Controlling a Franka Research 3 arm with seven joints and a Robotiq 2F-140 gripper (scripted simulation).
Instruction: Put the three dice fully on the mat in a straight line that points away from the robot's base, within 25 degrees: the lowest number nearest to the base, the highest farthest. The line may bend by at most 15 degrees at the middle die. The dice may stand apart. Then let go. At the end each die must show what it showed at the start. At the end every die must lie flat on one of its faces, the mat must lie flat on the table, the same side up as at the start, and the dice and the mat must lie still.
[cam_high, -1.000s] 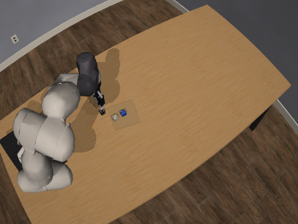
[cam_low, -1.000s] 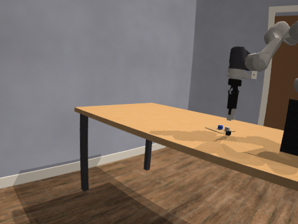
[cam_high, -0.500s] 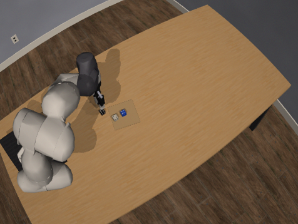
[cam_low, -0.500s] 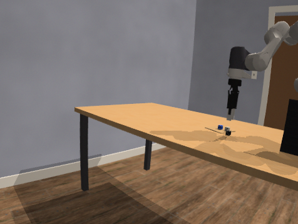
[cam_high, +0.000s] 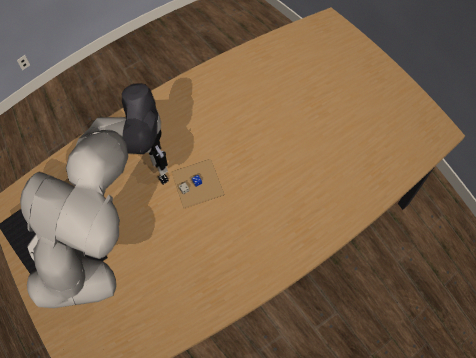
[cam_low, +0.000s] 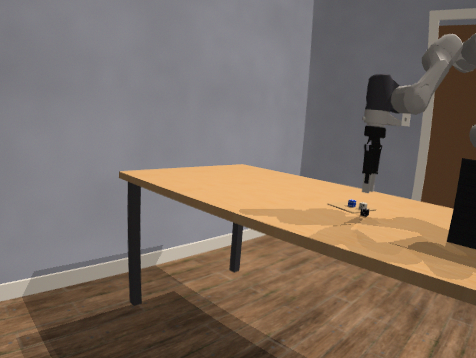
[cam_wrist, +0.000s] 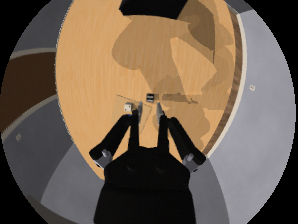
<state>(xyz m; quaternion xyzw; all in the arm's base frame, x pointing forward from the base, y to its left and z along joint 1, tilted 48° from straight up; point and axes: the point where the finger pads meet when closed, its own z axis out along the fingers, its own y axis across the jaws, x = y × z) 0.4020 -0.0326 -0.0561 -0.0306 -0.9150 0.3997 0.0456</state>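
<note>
My hand is 11 cm above the black die. Also, from my hand: white die: 10 cm below, 8 cm to the right, 3 cm ahead; thin tan mat: 12 cm below, 8 cm to the right, 8 cm ahead; blue die: 10 cm below, 8 cm to the right, 8 cm ahead.
</note>
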